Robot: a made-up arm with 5 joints.
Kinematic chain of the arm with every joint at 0, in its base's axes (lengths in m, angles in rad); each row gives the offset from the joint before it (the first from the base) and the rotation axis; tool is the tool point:
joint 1: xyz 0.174 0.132 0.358 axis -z
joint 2: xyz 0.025 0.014 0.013 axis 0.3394 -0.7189 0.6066
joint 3: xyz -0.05 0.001 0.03 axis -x
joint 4: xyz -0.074 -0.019 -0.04 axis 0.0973 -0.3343 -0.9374
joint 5: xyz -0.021 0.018 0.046 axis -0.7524 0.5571 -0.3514
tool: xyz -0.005 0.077 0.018
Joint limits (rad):
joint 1: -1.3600..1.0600
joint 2: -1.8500..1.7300
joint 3: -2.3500..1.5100
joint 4: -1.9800..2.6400
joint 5: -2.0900..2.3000
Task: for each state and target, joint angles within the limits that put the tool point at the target. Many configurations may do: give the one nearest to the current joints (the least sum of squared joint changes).
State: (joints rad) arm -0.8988 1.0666 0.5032 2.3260 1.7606
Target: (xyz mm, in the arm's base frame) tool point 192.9 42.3 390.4
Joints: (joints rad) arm -0.7880 0.6071 0.8277 2.6011 1.3877
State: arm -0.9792 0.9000 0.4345 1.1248 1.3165
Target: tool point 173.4 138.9 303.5
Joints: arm -1.0588 1.4135 0.3748 1.0493 1.2977
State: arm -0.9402 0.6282 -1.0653 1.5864 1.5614
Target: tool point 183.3 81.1 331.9
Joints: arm -0.7991 0.4159 -0.7729 2.4574 1.1826
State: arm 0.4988 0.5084 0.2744 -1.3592 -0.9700
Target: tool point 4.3 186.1 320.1
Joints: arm 0.7945 0.9524 0.4541 -1.1564 -0.7075
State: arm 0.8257 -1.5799 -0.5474 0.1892 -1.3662
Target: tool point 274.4 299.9 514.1
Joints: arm 0.2226 -1.5612 -0.5064 0.1423 -1.6635
